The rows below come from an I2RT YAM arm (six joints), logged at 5 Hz.
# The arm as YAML. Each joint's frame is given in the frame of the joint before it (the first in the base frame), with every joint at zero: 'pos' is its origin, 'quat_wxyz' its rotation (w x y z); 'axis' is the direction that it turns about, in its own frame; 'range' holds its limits. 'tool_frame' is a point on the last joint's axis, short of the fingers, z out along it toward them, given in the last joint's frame.
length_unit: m
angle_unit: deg
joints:
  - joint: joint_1
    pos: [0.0, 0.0, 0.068]
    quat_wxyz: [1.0, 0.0, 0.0, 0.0]
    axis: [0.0, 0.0, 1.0]
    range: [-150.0, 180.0]
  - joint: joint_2
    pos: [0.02, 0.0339, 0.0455]
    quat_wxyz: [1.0, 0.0, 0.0, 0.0]
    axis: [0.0, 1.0, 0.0]
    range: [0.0, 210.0]
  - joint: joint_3
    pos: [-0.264, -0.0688, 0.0]
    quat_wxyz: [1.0, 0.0, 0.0, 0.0]
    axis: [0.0, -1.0, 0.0]
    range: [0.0, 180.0]
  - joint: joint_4
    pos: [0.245, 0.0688, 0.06]
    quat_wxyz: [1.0, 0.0, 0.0, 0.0]
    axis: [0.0, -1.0, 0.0]
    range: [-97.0, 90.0]
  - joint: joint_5
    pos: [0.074, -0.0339, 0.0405]
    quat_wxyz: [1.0, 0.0, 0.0, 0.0]
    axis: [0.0, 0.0, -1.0]
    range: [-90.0, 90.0]
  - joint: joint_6
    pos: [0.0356, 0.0, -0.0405]
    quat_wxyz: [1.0, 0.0, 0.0, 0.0]
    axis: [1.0, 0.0, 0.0]
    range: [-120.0, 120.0]
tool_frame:
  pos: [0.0, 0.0, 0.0]
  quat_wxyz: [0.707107, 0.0, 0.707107, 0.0]
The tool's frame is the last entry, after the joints.
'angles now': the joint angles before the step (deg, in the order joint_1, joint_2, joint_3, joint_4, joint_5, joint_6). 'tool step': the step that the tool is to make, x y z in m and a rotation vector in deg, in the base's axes. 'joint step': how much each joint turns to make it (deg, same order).
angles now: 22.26 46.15 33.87 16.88 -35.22 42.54
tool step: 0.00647 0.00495 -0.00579 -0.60 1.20 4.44
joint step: -0.02 2.76 0.00 1.58 -4.46 0.27
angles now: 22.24 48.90 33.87 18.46 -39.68 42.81
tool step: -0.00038 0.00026 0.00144 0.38 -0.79 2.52
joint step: -0.26 0.27 -0.01 1.36 -2.77 0.33
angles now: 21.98 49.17 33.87 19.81 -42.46 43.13
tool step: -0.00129 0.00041 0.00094 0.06 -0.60 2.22
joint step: -0.05 0.00 0.00 0.60 -2.27 0.03
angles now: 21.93 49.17 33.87 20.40 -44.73 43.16
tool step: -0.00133 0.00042 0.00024 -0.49 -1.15 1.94
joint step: 0.00 -0.05 0.00 0.12 -2.01 -1.01
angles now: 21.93 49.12 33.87 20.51 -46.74 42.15
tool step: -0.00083 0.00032 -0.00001 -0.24 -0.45 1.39
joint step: 0.00 0.00 0.00 0.05 -1.42 -0.39
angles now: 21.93 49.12 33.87 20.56 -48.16 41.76
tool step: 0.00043 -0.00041 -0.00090 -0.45 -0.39 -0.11
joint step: -0.17 0.05 -0.02 -0.36 -0.11 -0.83
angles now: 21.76 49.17 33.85 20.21 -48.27 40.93
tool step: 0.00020 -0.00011 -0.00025 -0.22 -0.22 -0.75
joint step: 0.04 -0.07 0.02 -0.35 0.76 -0.52
